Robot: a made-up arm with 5 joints.
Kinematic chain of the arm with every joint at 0, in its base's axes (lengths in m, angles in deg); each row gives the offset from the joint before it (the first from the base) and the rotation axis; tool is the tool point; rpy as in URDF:
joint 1: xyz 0 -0.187 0.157 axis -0.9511 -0.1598 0.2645
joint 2: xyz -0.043 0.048 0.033 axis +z
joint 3: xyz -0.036 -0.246 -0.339 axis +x
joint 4: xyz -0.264 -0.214 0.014 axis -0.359 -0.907 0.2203
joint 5: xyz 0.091 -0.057 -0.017 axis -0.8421 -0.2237 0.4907
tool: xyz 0.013 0.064 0.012 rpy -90 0 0
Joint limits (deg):
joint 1: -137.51..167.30
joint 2: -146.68..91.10
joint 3: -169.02..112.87
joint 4: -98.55..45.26
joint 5: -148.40..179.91
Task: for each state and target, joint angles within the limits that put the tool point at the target. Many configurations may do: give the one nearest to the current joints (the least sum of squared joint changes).
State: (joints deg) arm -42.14 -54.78 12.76 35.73 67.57
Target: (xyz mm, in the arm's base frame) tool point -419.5 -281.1 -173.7
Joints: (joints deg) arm -36.19 -14.56 -13.14 45.26 60.48
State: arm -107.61 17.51 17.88 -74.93 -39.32
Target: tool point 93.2 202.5 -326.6
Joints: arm -91.20 57.98 5.74 -65.38 -42.07
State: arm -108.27 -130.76 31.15 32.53 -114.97
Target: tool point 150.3 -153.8 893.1
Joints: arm -127.57 -138.30 43.00 28.96 -125.00
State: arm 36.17 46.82 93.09 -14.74 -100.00
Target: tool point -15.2 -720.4 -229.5
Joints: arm 37.02 20.49 92.06 -23.42 -104.97
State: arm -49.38 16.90 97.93 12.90 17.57
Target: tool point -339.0 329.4 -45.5
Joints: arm -78.82 -8.27 66.88 -4.08 64.22
